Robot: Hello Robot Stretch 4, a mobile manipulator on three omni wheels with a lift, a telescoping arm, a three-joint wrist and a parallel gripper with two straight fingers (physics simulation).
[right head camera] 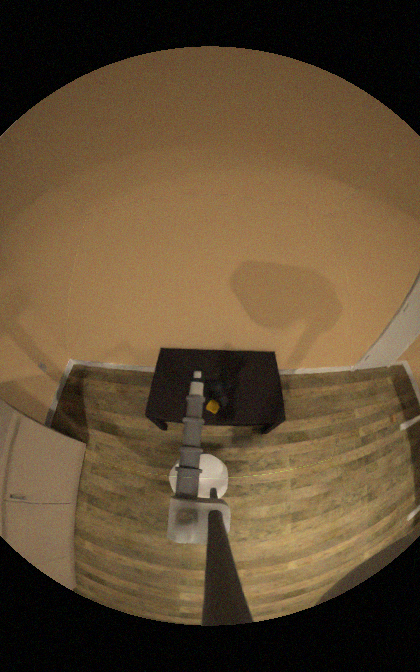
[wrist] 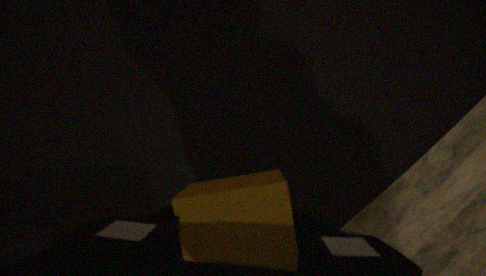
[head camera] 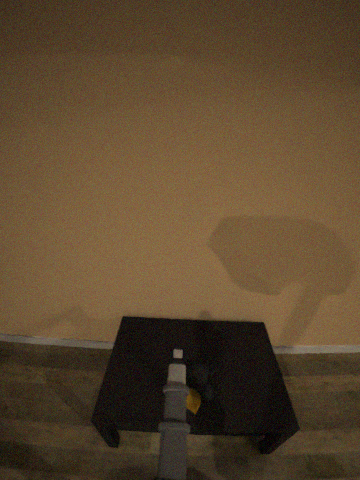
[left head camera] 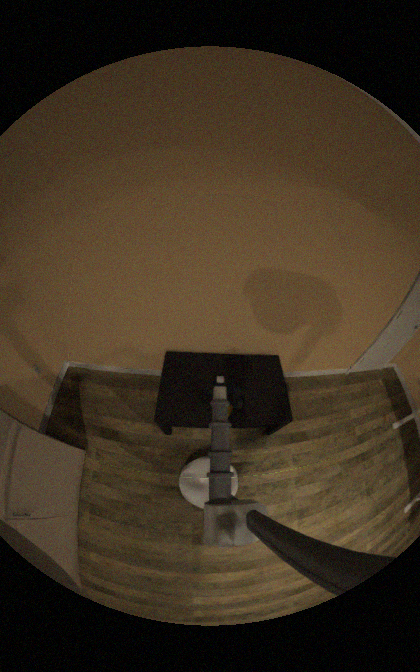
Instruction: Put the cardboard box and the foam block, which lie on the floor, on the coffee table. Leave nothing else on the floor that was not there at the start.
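Where they show: gripper, fingertip midpoint: (wrist: pixel 240 224) (head camera: pixel 196 394); robot's base at its link origin: (left head camera: pixel 207 480).
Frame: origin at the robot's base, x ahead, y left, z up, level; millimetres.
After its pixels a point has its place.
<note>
The dark coffee table (head camera: pixel 145 340) @(x 770, y 191, z 423 mm) (left head camera: pixel 180 365) @(x 799, y 233, z 422 mm) (right head camera: pixel 175 365) stands against the wall ahead, and its dark top fills much of the wrist view (wrist: pixel 75 100) @(x 657, y -8, z 423 mm). My gripper (head camera: pixel 197 396) @(x 472, y -87, z 520 mm) (right head camera: pixel 215 403) (wrist: pixel 240 224) @(x 472, y -87, z 520 mm) is shut on the yellow foam block (head camera: pixel 193 402) @(x 431, y -72, z 552 mm) (left head camera: pixel 230 411) @(x 424, y -93, z 552 mm) (right head camera: pixel 212 407) (wrist: pixel 237 212) @(x 486, y -98, z 552 mm), with a dark finger on each side of it. Both are over the table top, near its front edge and left of its middle. The height above the top is hard to tell. The arm hides part of the gripper in the head view. The cardboard box does not show in these views.
A pale cabinet (left head camera: pixel 45 480) @(x -236, y 1019, z 496 mm) (right head camera: pixel 40 475) stands at the left. My extended arm (head camera: pixel 174 440) @(x 242, y -3, z 858 mm) (left head camera: pixel 220 450) @(x 169, y -1, z 858 mm) (right head camera: pixel 190 445) reaches over the table's front edge. My round white base (left head camera: pixel 192 482) @(x -4, y 108, z 187 mm) (right head camera: pixel 215 475) is below it. Wooden floor (left head camera: pixel 325 475) @(x -115, y -1066, z -28 mm) (right head camera: pixel 320 475) (wrist: pixel 440 200) @(x 22, y -418, z -27 mm) shows around the table.
</note>
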